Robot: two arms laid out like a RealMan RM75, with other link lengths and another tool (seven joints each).
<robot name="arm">
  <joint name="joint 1" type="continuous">
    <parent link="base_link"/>
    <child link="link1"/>
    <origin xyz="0 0 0.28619"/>
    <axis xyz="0 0 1"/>
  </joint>
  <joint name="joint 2" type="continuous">
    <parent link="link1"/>
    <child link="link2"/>
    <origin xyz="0 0 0"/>
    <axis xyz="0 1 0"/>
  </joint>
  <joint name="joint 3" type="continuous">
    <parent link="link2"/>
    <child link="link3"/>
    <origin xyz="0 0 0.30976"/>
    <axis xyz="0 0 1"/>
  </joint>
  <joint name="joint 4" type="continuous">
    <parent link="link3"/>
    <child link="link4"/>
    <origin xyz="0 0 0"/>
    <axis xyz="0 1 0"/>
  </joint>
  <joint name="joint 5" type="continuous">
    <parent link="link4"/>
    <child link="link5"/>
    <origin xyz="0 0 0.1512"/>
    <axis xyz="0 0 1"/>
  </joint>
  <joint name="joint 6" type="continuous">
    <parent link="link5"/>
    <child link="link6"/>
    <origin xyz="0 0 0"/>
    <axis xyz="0 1 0"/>
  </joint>
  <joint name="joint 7" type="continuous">
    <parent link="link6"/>
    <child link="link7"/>
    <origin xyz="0 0 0.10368"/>
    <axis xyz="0 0 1"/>
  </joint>
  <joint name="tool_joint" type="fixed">
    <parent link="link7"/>
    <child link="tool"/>
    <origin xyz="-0.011 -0.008 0.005" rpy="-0.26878 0 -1.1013"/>
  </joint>
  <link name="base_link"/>
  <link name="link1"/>
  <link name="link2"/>
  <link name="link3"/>
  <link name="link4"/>
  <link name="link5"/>
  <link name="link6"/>
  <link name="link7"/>
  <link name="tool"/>
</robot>
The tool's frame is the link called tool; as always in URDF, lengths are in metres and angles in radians. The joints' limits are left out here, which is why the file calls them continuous.
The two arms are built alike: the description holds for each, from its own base.
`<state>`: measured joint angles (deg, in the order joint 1, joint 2, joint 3, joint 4, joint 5, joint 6, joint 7); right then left.
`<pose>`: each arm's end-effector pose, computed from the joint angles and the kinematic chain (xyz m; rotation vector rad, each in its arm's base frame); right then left.
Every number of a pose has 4 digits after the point. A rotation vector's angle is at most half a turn.
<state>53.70 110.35 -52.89 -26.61 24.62 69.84 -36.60 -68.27 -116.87 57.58 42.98 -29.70 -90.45 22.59</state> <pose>0.2616 0.4127 0.0780 2.9908 -0.1112 0.6949 -0.1145 0.4064 0.0467 -1.5812 -2.5080 -0.1665</pose>
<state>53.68 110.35 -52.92 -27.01 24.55 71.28 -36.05 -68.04 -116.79 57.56 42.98 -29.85 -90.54 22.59</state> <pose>0.2610 0.4109 0.0780 2.9753 -0.1256 0.6844 -0.1161 0.4060 0.0472 -1.5760 -2.5133 -0.1668</pose>
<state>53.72 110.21 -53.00 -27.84 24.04 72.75 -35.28 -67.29 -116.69 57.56 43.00 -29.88 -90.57 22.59</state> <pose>0.2601 0.4105 0.0804 2.9629 -0.1374 0.6902 -0.1214 0.4048 0.0480 -1.5588 -2.5222 -0.1664</pose>
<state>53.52 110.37 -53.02 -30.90 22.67 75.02 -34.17 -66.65 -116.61 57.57 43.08 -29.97 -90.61 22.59</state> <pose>0.2569 0.4112 0.0855 2.9587 -0.1339 0.7178 -0.1258 0.4037 0.0486 -1.5454 -2.5298 -0.1673</pose>
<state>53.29 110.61 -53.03 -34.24 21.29 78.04 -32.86 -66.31 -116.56 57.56 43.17 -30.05 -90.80 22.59</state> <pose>0.2533 0.4106 0.0902 2.9469 -0.1385 0.7407 -0.1280 0.4029 0.0491 -1.5385 -2.5354 -0.1652</pose>
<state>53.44 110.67 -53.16 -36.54 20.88 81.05 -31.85 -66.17 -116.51 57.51 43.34 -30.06 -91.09 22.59</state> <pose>0.2480 0.4099 0.0934 2.9305 -0.1419 0.7417 -0.1287 0.4025 0.0498 -1.5362 -2.5378 -0.1628</pose>
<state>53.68 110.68 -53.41 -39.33 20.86 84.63 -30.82 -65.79 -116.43 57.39 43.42 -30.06 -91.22 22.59</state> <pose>0.2406 0.4094 0.0973 2.9141 -0.1384 0.7374 -0.1314 0.4019 0.0506 -1.5268 -2.5433 -0.1636</pose>
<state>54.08 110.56 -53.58 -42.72 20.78 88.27 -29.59 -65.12 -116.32 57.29 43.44 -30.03 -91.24 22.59</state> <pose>0.2312 0.4103 0.1038 2.9078 -0.1304 0.7408 -0.1363 0.4007 0.0516 -1.5100 -2.5512 -0.1651</pose>
